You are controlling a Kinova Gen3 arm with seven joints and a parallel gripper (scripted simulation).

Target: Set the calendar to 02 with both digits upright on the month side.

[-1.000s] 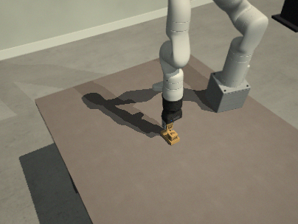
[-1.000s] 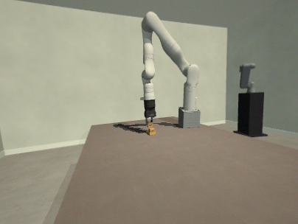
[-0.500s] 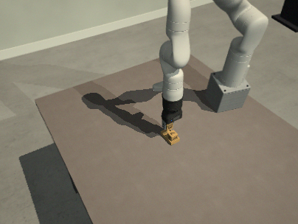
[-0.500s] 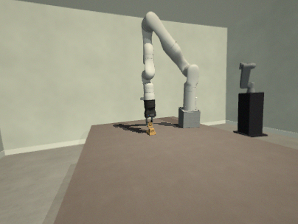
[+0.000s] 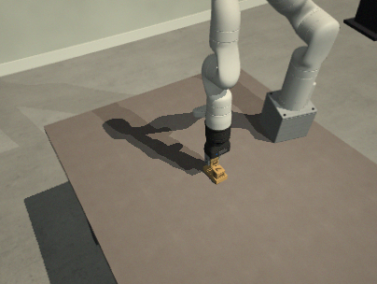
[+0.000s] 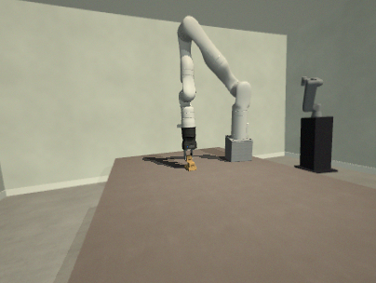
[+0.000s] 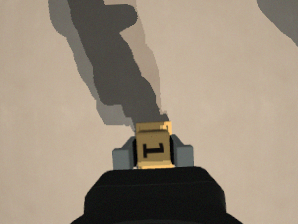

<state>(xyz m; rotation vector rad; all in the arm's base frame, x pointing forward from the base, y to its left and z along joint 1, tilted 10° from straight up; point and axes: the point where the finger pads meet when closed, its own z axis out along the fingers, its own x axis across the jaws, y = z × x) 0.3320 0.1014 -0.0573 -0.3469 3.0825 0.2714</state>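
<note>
Now: the tray 1 cm behind my hand, 2 cm to the left of it and 6 cm below it. Also, from my hand: orange cube: 1 cm below.
</note>
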